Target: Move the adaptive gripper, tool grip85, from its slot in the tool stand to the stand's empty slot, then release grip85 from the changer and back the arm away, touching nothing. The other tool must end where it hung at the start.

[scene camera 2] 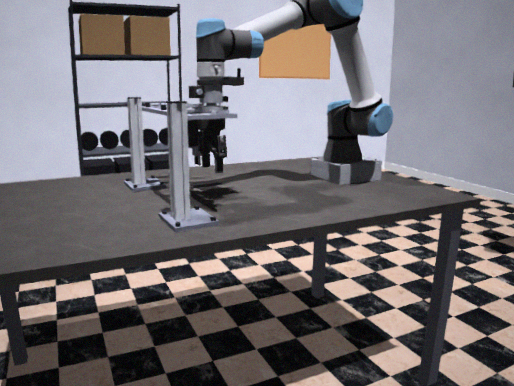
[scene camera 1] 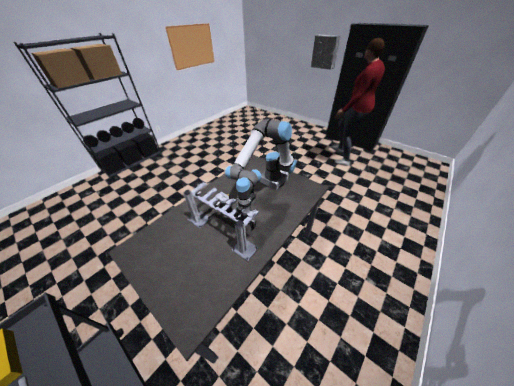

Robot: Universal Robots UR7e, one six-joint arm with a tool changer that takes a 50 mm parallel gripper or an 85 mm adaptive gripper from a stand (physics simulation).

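Frame: origin at the arm's base, x ahead, y left, z up, level; centimetres.
Seen in the pictures: arm's base at its link origin: (scene camera 2: 342,159) (scene camera 1: 272,175).
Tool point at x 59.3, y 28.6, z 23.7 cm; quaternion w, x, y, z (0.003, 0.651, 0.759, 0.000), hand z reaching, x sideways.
Note:
Offsets run from my tool point to a thing's top centre. "spot": to the spot under its first point. Level surfaces: height alone.
The tool stand (scene camera 1: 242,239) (scene camera 2: 178,160) has two posts and a slotted top rail. The adaptive gripper grip85 @[spot: dx +0.5, dy +6.6, dz -11.1 cm] (scene camera 1: 252,225) (scene camera 2: 212,164) hangs at the rail's near right end in scene camera 1, black fingers pointing down and apart, with nothing seen between them. The arm's wrist (scene camera 1: 243,186) (scene camera 2: 211,46) is upright directly above it. The changer (scene camera 2: 214,92) is down at the tool's top plate; whether it is locked cannot be told. The other tool @[dx +2.5, dy -17.8, dz -0.9 cm] (scene camera 1: 221,199) hangs in a slot farther left along the rail. The slot at the rail's far left end holds no visible tool.
The stand and the arm's base (scene camera 1: 275,181) (scene camera 2: 346,170) are on the dark table @[dz -30.9 cm] (scene camera 1: 200,285) (scene camera 2: 280,210). A shelf rack (scene camera 1: 100,120) (scene camera 2: 125,57) is by the wall. A person in red (scene camera 1: 367,85) stands near the black door (scene camera 1: 400,75).

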